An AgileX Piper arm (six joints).
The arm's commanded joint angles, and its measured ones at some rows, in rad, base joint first. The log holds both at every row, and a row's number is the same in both.
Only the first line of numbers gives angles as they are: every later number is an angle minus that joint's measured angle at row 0.
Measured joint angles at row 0:
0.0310, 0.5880, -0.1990, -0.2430, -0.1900, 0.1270
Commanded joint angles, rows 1 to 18:
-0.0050, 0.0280, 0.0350, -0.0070, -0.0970, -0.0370
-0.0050, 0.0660, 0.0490, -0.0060, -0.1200, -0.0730
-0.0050, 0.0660, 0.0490, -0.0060, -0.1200, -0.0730
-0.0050, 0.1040, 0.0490, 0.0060, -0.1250, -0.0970
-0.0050, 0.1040, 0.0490, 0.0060, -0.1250, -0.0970
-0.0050, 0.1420, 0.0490, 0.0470, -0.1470, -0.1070
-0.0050, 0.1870, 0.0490, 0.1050, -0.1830, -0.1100
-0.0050, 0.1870, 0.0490, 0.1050, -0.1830, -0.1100
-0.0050, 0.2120, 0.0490, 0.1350, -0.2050, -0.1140
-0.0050, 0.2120, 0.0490, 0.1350, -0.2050, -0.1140
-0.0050, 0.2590, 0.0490, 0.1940, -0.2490, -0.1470
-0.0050, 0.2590, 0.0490, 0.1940, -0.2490, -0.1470
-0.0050, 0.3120, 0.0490, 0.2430, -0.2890, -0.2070
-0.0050, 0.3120, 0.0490, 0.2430, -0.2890, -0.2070
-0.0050, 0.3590, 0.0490, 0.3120, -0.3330, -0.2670
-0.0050, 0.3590, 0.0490, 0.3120, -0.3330, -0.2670
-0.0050, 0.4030, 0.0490, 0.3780, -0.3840, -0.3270
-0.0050, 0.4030, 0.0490, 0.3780, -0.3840, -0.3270
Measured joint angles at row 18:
0.0000, 0.3580, 0.0490, 0.2890, -0.3000, -0.2430
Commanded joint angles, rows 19 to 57:
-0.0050, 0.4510, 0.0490, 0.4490, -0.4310, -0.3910
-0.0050, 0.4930, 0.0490, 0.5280, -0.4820, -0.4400
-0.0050, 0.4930, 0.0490, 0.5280, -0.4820, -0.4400
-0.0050, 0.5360, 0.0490, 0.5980, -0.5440, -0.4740
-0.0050, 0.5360, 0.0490, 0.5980, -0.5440, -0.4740
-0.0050, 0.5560, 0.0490, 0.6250, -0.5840, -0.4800
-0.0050, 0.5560, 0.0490, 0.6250, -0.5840, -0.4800
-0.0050, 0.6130, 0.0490, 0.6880, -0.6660, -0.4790
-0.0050, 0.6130, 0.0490, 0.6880, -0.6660, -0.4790
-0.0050, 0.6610, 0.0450, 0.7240, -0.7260, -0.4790
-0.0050, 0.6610, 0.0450, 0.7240, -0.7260, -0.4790
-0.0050, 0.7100, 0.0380, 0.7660, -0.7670, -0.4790
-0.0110, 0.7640, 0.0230, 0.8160, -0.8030, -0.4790
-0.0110, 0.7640, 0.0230, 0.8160, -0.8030, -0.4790
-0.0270, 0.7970, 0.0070, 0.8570, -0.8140, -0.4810
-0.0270, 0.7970, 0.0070, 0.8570, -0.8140, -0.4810
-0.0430, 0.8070, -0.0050, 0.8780, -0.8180, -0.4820
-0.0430, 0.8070, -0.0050, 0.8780, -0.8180, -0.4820
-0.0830, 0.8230, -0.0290, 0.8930, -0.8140, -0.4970
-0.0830, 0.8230, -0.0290, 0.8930, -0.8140, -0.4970
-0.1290, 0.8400, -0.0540, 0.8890, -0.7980, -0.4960
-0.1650, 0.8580, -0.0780, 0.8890, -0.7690, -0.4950
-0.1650, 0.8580, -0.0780, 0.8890, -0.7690, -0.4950
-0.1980, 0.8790, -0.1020, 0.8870, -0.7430, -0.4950
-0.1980, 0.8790, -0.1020, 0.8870, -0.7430, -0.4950
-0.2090, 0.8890, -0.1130, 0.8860, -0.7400, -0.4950
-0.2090, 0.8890, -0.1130, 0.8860, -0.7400, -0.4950
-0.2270, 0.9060, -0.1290, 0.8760, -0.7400, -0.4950
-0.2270, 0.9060, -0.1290, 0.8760, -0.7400, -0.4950
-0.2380, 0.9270, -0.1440, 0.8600, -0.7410, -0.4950
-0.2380, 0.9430, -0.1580, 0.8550, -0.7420, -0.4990
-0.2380, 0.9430, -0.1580, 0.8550, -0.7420, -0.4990
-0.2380, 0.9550, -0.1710, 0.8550, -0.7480, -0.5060
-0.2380, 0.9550, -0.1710, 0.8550, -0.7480, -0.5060
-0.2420, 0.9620, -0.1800, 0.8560, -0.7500, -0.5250
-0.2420, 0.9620, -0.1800, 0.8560, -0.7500, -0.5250
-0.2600, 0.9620, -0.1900, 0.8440, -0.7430, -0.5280
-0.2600, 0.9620, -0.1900, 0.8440, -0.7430, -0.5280
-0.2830, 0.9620, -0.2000, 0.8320, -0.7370, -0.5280
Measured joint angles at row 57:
-0.2530, 0.9640, -0.1820, 0.8510, -0.7370, -0.5160
